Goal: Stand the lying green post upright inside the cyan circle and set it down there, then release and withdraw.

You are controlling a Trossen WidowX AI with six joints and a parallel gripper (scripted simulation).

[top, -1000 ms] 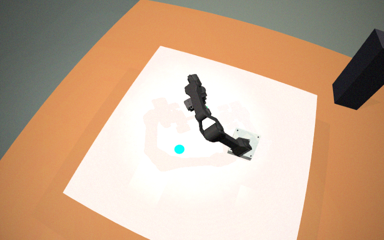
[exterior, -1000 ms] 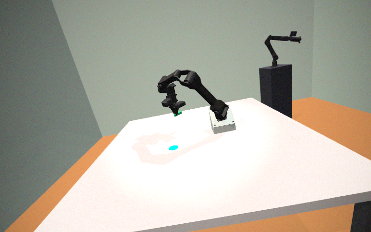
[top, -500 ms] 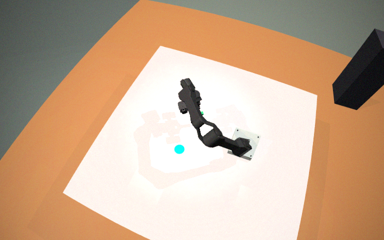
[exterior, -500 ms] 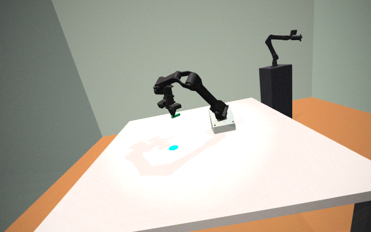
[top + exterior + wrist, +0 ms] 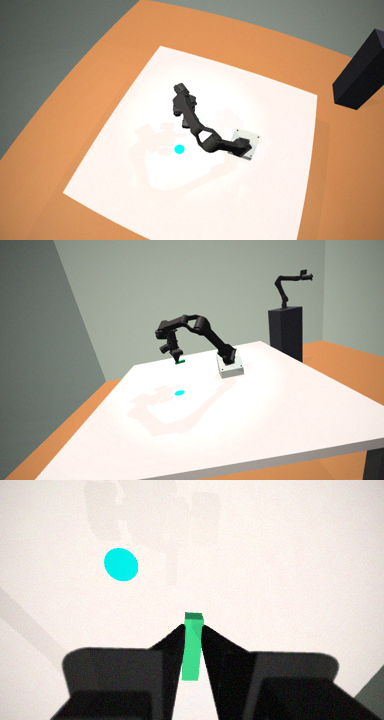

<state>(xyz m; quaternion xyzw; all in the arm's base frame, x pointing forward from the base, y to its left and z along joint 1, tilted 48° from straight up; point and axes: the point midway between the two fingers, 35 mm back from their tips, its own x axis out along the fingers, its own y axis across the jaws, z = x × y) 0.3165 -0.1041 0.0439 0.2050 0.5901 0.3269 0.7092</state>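
Right now the cyan circle is 15 cm below my gripper tip, 13 cm to the left of it and 2 cm ahead of it. From my gripper tip the other things lie so: green post (2 cm behind).
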